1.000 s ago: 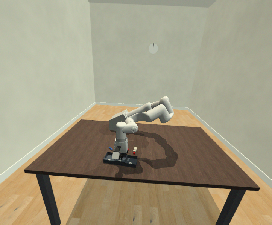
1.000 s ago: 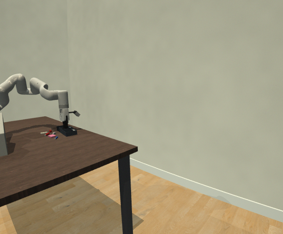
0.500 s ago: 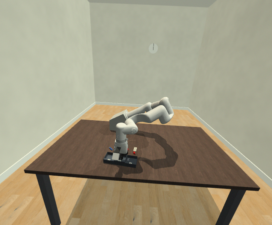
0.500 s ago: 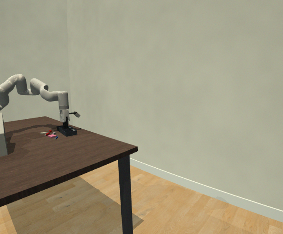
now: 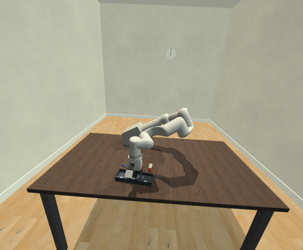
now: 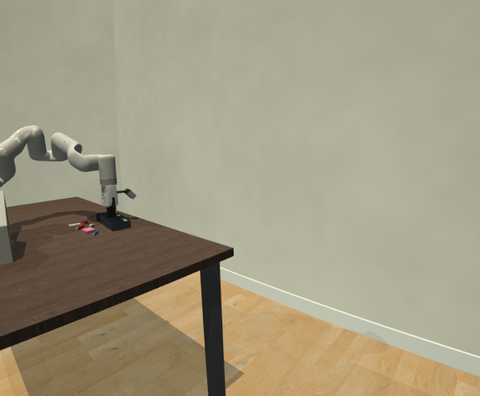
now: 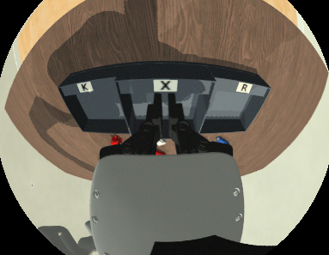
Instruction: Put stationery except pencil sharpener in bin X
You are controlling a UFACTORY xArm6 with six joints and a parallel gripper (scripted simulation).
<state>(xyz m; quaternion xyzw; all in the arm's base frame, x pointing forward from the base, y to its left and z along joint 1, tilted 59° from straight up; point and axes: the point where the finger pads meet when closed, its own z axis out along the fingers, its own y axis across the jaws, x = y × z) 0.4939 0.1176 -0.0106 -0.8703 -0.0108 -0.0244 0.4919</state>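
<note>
Now: hand 2 cm above the three-compartment bin tray. Also, from my hand: pencil sharpener 9 cm behind, 1 cm to the left, 3 cm below; then pink eraser 12 cm behind, 5 cm to the right, 3 cm below; then red die 10 cm behind, 9 cm to the left, 3 cm below.
</note>
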